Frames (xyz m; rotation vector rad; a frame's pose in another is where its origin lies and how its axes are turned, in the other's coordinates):
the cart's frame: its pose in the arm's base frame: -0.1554 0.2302 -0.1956 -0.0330 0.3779 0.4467
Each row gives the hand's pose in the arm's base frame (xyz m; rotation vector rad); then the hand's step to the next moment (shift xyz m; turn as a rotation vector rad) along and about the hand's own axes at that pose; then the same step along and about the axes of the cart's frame.
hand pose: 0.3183 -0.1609 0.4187 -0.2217 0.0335 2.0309
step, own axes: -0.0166 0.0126 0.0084 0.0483 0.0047 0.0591
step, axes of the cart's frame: -0.0160 -0.0148 0.0055 -0.0263 0.0599 0.0396
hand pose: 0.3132 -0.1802 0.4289 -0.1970 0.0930 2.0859
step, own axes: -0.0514 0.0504 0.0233 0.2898 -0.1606 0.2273
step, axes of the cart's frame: -0.0561 -0.0487 0.0144 0.0651 0.3459 0.1939
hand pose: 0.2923 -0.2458 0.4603 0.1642 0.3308 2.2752
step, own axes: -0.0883 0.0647 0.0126 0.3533 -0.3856 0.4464
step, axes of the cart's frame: -0.0420 -0.0996 0.0211 0.2483 0.4897 0.4139
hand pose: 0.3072 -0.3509 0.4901 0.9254 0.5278 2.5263
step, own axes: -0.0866 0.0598 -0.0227 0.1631 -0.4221 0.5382
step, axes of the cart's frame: -0.0021 -0.1031 -0.0308 0.4197 0.3623 0.4325
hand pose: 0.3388 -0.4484 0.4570 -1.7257 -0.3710 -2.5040
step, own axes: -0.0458 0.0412 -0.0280 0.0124 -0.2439 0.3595
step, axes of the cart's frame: -0.0047 -0.0471 -0.0483 0.3282 0.1799 0.2209
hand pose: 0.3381 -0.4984 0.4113 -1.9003 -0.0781 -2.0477
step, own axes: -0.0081 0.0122 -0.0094 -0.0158 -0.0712 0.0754
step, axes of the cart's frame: -0.0053 -0.0094 -0.0136 0.0793 0.0596 0.0340
